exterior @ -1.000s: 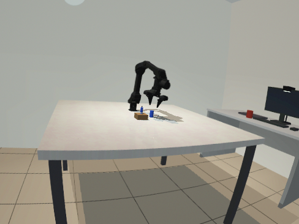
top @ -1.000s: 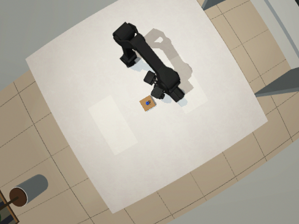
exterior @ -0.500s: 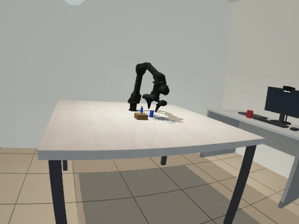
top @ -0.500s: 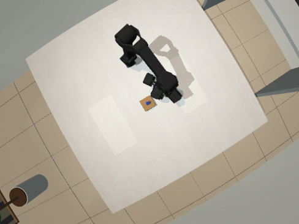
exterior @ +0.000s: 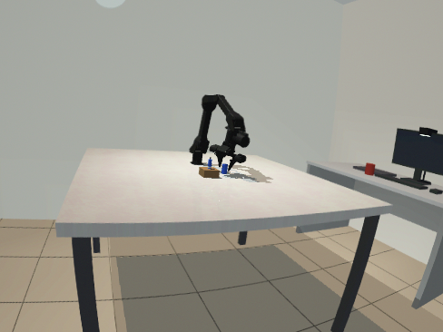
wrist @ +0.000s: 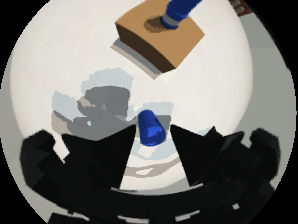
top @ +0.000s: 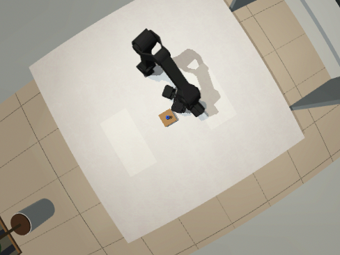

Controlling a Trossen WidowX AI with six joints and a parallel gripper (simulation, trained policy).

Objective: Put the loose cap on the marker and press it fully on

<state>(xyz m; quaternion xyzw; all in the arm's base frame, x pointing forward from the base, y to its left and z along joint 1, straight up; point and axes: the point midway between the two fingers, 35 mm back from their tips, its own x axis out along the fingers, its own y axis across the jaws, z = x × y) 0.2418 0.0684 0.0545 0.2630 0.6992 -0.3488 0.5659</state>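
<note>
My gripper tip is now 11 cm to the left of the brown holder block and 7 cm short of it. From my gripper tip the other things lie so: blue cap: 1 cm ahead.
</note>
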